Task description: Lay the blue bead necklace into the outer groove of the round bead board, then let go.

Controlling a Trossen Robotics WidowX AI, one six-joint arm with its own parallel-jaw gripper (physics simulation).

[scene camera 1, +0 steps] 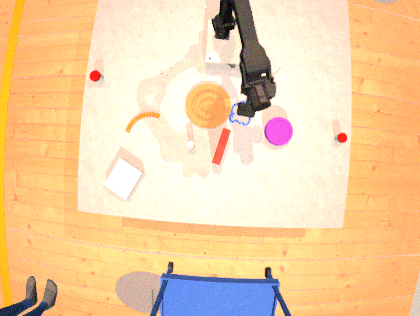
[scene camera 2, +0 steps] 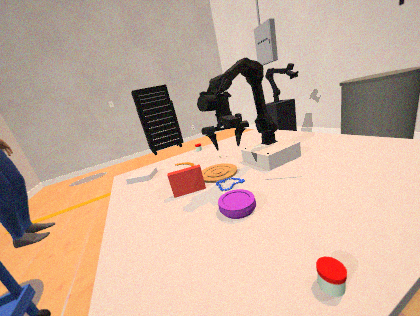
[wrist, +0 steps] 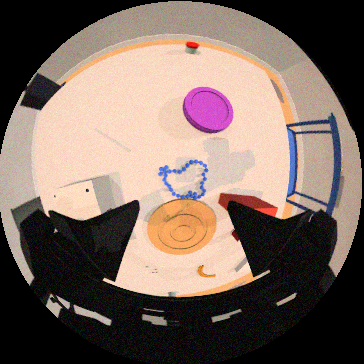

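Pixels of known places: gripper, fingertip midpoint: (scene camera 1: 248, 98) (scene camera 2: 228, 148) (wrist: 184, 205); arm's base, link origin: (scene camera 1: 222, 32) (scene camera 2: 269, 142).
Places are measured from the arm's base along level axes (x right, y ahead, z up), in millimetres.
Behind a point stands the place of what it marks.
The blue bead necklace (scene camera 1: 241, 124) (scene camera 2: 227, 189) (wrist: 205, 170) lies on the table in a loose, uneven loop, with beads bunched at two places. It is beside the round bead board (scene camera 1: 195, 106) @(x 79, y 333, z -60 mm) (scene camera 2: 219, 173) @(x 0, y 322, z -66 mm) (wrist: 156, 227) @(x 0, y 251, z -62 mm), on the purple dish's side, very near the rim; I cannot tell if they touch. The orange-brown board lies flat, with ring grooves showing and no beads in them. My gripper (scene camera 2: 227, 148) @(x -128, y 308, z 85 mm) (wrist: 184, 205) @(x -128, y 308, z 85 mm) is open and empty, pointing down above the table, with its fingers wide apart. In scene camera 1 the gripper partly covers the necklace.
A purple dish (scene camera 1: 278, 131) @(x -292, y 399, z -38 mm) (scene camera 2: 237, 202) @(x -312, y 401, z -38 mm) (wrist: 207, 110) @(x -283, y 388, z -38 mm) stands beyond the necklace. A red block (scene camera 1: 221, 146) @(x -52, y 497, z 34 mm) (scene camera 2: 186, 182) @(x -66, y 503, z -19 mm) stands near the board. A small white piece (scene camera 1: 191, 145) @(x 70, y 506, z -19 mm), an orange bead arc (scene camera 1: 144, 115) @(x 302, y 396, z -64 mm), a white box (scene camera 1: 124, 179) @(x 353, y 689, z -41 mm) and red-topped jars (scene camera 1: 95, 76) (scene camera 2: 331, 271) are on the table.
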